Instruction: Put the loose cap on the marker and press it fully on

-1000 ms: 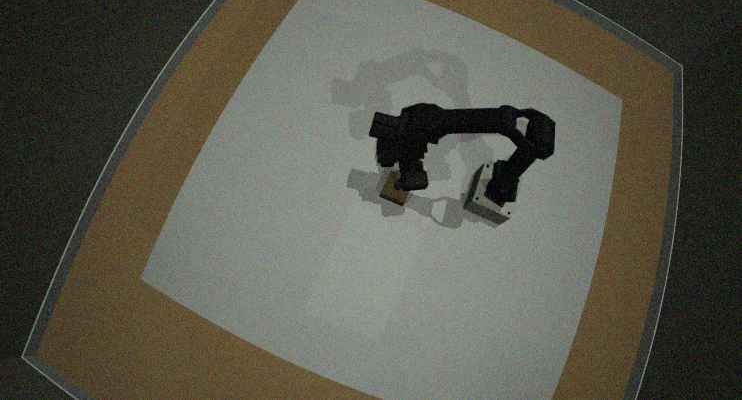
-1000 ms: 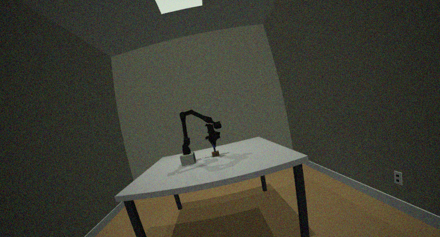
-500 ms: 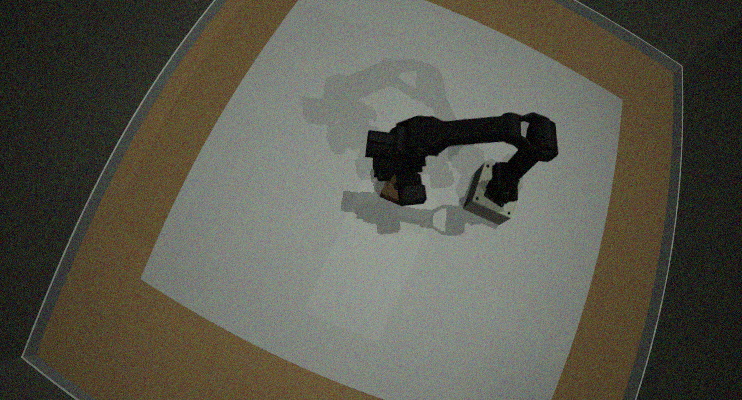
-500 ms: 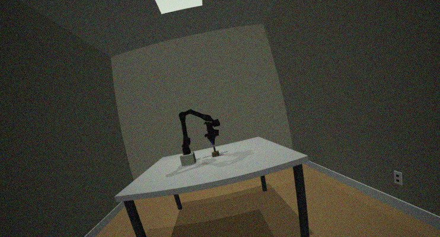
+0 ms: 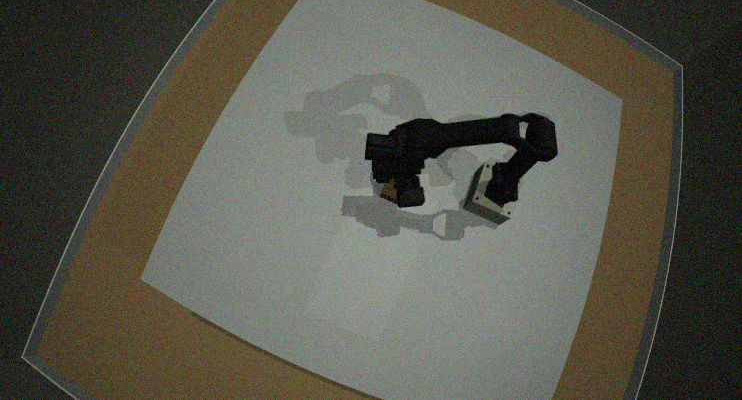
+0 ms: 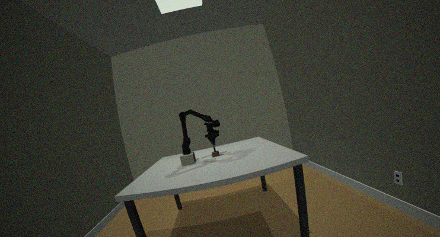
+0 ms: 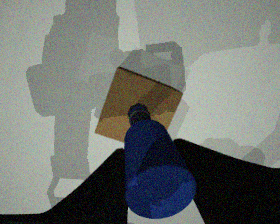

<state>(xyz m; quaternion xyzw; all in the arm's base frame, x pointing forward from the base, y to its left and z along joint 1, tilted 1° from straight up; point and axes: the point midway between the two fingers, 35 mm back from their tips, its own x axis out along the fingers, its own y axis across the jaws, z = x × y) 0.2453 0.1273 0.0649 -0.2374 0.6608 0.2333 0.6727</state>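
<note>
My gripper tip is now 50 mm above the marker. Round my gripper tip: blue cap: 10 mm above; holder block: 100 mm below.
</note>
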